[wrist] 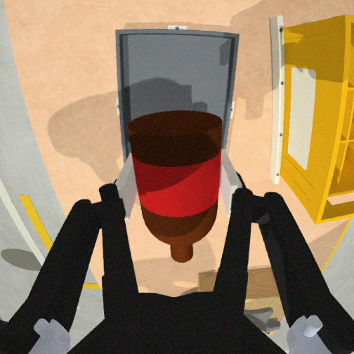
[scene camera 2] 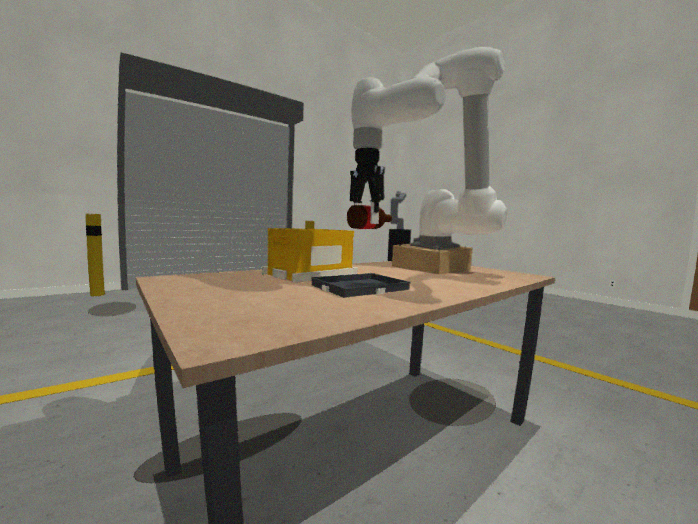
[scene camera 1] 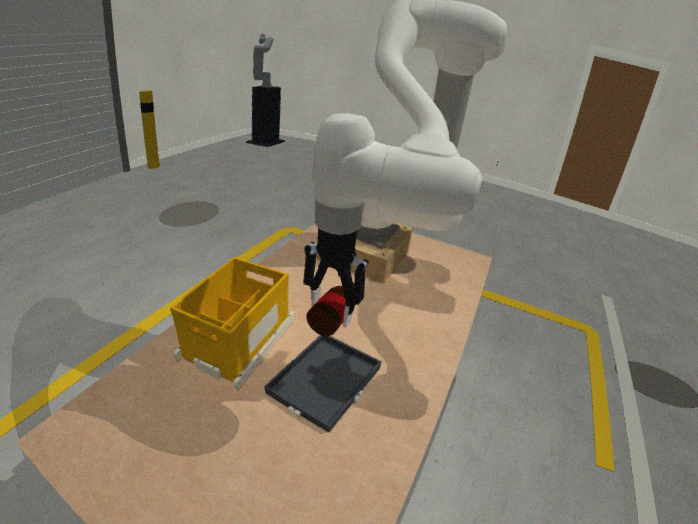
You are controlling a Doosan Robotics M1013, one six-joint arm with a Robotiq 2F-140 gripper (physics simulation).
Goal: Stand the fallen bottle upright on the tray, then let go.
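Places are measured from the arm's base along level axes (x right, y ahead, z up), in centimetres.
Pixels of known places: gripper, fingertip midpoint: (scene camera 2: pixel 365 223); arm's base, origin of the base link: (scene camera 2: pixel 434 246) (scene camera 1: pixel 370 231).
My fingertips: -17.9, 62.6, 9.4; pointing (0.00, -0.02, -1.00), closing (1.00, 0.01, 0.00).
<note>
Ahead of a thing's pixels: the offset from my fingertips to its top centre, as dx, dy, dz. Level surfaces: height alone.
The brown bottle with a red label @[+0.0, -3.0, +5.7] (scene camera 1: pixel 328 313) (scene camera 2: pixel 365 217) (wrist: pixel 176 180) is held in the air, lying about level. In scene camera 2 its base points left and its neck points right, toward the robot's base. My gripper (scene camera 1: pixel 331 309) (scene camera 2: pixel 366 207) (wrist: pixel 177 163) points down and is shut on the bottle around its label, one finger on each side. The dark grey tray @[-0.5, +1.4, -17.8] (scene camera 1: pixel 287 395) (scene camera 2: pixel 338 290) (wrist: pixel 175 52) lies flat on the table below the bottle. The bottle is well above the tray and apart from it. In the wrist view the bottle hides the tray's near end.
A yellow crate @[+28.1, +2.5, -2.9] (scene camera 1: pixel 191 333) (scene camera 2: pixel 289 253) (wrist: pixel 300 187) with inner dividers stands beside the tray, inside pale rails on the table @[dz -20.4] (scene camera 1: pixel 270 479) (scene camera 2: pixel 236 327). The arm's base stands on a wooden block (scene camera 1: pixel 374 260) (scene camera 2: pixel 420 259) at the table's far end.
</note>
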